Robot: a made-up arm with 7 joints.
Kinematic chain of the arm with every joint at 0, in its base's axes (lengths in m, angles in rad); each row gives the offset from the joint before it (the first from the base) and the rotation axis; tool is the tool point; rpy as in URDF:
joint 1: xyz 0 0 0.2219 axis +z
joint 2: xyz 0 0 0 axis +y
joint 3: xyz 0 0 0.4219 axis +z
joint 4: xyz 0.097 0 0 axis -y
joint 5: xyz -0.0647 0 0.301 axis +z
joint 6: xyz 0 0 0 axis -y
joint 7: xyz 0.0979 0 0 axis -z
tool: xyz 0 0 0 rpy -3.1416 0 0
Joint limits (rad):
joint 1: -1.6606..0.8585
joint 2: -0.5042..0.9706
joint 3: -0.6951..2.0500
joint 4: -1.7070..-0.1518
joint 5: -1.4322..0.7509
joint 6: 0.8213..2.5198
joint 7: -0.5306..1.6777
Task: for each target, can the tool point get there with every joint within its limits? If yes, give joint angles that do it. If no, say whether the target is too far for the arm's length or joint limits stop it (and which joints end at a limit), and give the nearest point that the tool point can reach.
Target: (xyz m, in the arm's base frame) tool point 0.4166 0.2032 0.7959
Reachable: yes | joints -1.0484 -0.1331 1.3713 -1.4621 0.3656 1.9786 0.6932
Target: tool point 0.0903 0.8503 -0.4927
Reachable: no: too far | nearest point 0.2189 0.5892 0.0869 | short by 0.649 m
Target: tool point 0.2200 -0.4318 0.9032
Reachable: yes | joints -1.3742 0.6596 1.8199 -0.3046 -0.7694 1.7924 0.1516
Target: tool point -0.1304 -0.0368 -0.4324
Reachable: no: joint limits stop it (at a limit: joint 1, joint 2, joint 4, joint 6) | nearest point -0.1514 -0.5503 0.0552 | short by 0.708 m
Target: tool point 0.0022 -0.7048 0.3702
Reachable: yes | joints -1.4427 0.6596 -0.1347 -1.5839 0.3733 2.3493 -0.3107
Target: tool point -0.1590 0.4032 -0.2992
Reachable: no: joint limits stop it (at a limit: joint 1, joint 2, joint 4, joint 6) | nearest point 0.1363 0.5690 0.1164 | short by 0.536 m
